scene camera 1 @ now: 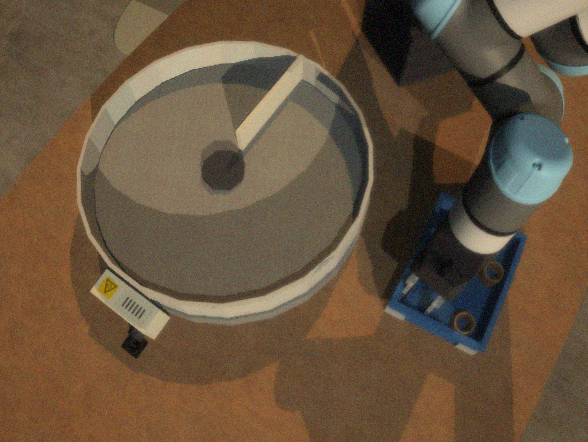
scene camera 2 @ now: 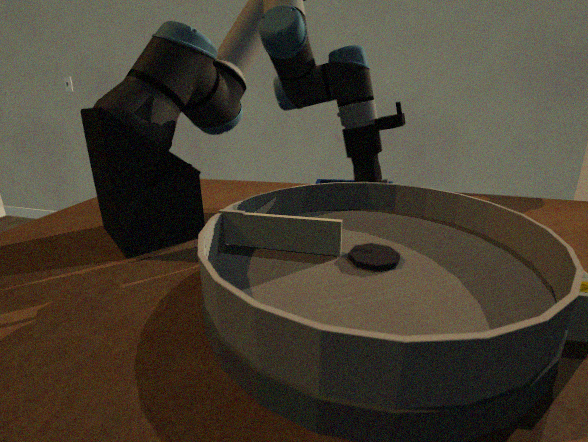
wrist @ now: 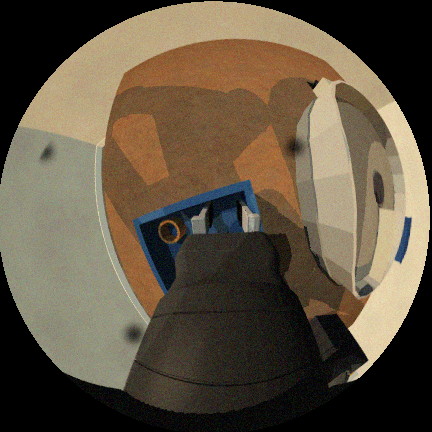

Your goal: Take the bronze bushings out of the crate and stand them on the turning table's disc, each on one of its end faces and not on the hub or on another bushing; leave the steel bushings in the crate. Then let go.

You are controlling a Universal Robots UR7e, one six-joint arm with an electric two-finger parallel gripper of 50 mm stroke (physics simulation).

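Places are measured from the arm's base along level axes (x ahead, y left, z up), in centimetres.
Where they show: gripper, between the fingertips: (scene camera 1: 411, 306) (wrist: 224, 208); arm's base, origin of its link: (scene camera 2: 130, 133).
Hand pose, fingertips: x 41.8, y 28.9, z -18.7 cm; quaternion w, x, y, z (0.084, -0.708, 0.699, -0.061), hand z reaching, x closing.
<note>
Things, the pixels of their top centre, and the offset from my fingertips. "spot": a spot on its surface instead.
- blue crate, centre of its top: (wrist: 207, 277) (scene camera 1: 463, 268) dy +2.0, dx -7.8, dz +4.0 cm
- turning table's disc, centre of its top: (scene camera 2: 374, 253) (scene camera 1: 223, 168) (wrist: 380, 187) dy -32.6, dx +4.9, dz +5.1 cm
- pale divider, a spot on its surface: (scene camera 2: 285, 233) (scene camera 1: 265, 104) spot: dy -35.1, dx -6.4, dz +7.0 cm
- control box, a spot on its surface: (scene camera 1: 131, 304) spot: dy -27.2, dx +27.4, dz +4.9 cm
My gripper (scene camera 1: 422, 295) (wrist: 224, 208) is open and empty, low over the left front part of the blue crate (scene camera 1: 435, 323) (wrist: 192, 202). One bronze-coloured bushing (scene camera 1: 454, 323) is upright near the crate's front right corner, right of the fingers. Another bronze-coloured bushing (scene camera 1: 485, 270) is upright farther back by the right wall. One bushing (wrist: 181, 229) also shows left of the fingers in the wrist view. The gripper body hides part of the crate. No steel bushing can be made out. The turning table's disc (scene camera 1: 225, 250) (scene camera 2: 425, 300) bears no bushing in sight around its dark hub (scene camera 1: 222, 167) (scene camera 2: 374, 256).
A high pale rim (scene camera 1: 371, 175) (scene camera 2: 405, 338) surrounds the disc. A pale divider (scene camera 1: 270, 105) (scene camera 2: 285, 233) runs from the rim towards the hub. A control box (scene camera 1: 131, 304) is on the rim's outer front left. The dark robot base (scene camera 2: 150, 200) stands behind the table.
</note>
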